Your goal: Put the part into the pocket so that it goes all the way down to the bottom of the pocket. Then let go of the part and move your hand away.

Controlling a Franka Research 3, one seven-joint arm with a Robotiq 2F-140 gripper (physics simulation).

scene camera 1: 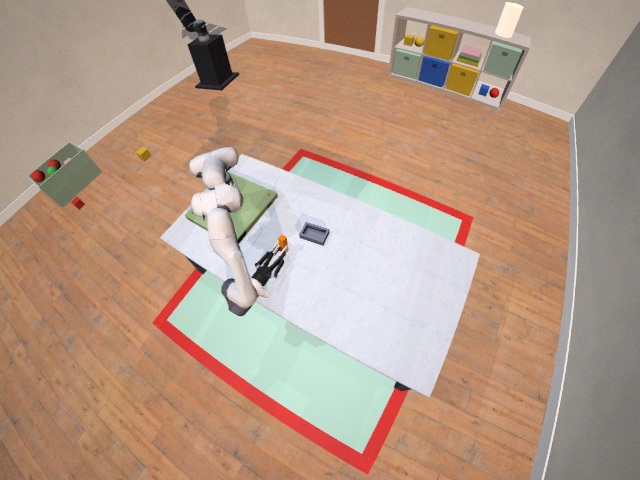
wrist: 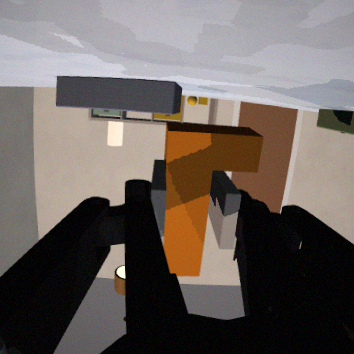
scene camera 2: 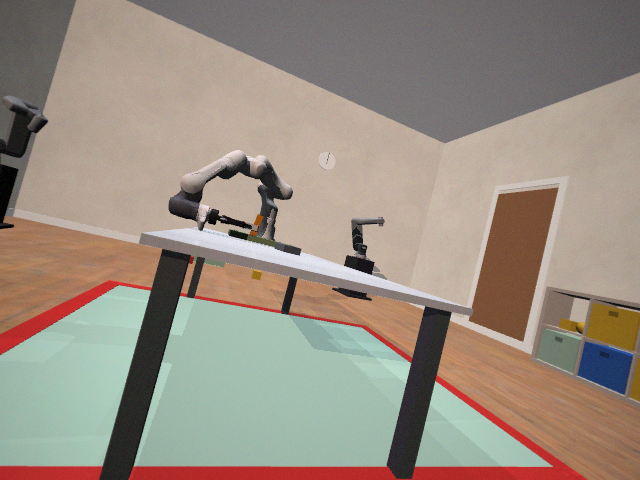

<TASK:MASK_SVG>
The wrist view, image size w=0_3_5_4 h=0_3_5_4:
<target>my gripper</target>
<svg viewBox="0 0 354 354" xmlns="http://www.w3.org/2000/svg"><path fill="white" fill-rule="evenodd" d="M0 276L0 354L53 354L107 257L110 245L124 243L126 333L99 354L354 354L354 244L298 205L283 205L280 213L269 211L263 201L252 199L246 191L237 189L224 170L212 170L207 213L219 249L233 249L236 237L233 260L235 258L237 260L244 316L220 319L187 312L175 273L170 273L163 249L166 201L164 159L154 159L151 182L145 179L128 179L124 182L123 204L109 206L109 200L99 196L91 196L82 200Z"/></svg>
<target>orange part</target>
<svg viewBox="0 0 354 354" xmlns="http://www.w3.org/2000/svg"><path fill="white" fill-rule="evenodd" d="M166 122L164 147L166 201L163 249L170 273L175 273L176 276L199 276L212 170L257 172L263 136L245 126Z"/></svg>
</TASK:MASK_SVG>
